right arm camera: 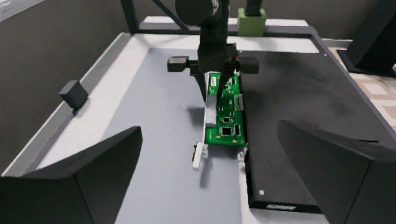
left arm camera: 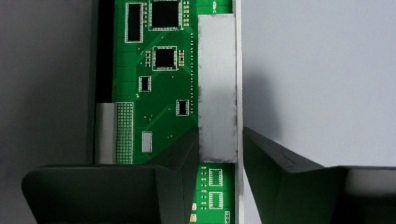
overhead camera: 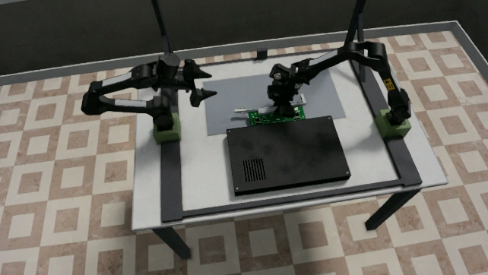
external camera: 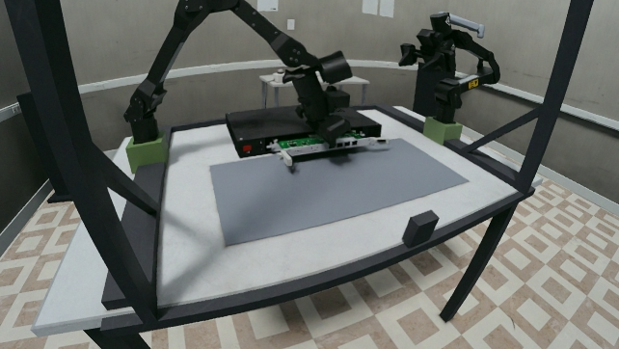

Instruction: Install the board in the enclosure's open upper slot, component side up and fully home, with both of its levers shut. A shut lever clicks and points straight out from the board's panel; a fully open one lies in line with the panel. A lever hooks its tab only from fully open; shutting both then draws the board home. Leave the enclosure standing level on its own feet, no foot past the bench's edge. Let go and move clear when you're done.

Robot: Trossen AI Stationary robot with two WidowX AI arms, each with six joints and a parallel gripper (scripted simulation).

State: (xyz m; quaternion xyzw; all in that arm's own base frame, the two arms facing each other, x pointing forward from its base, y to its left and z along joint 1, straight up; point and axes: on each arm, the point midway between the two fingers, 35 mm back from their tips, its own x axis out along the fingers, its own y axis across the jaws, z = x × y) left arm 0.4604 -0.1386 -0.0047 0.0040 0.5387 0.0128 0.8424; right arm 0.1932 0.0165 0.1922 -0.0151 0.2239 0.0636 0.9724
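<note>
The grey mat is 9 cm behind my left hand, 8 cm below it and 2 cm to the right of it. From my left hand the other things lie so: black enclosure: 18 cm ahead, 4 cm below, 2 cm to the left.
</note>
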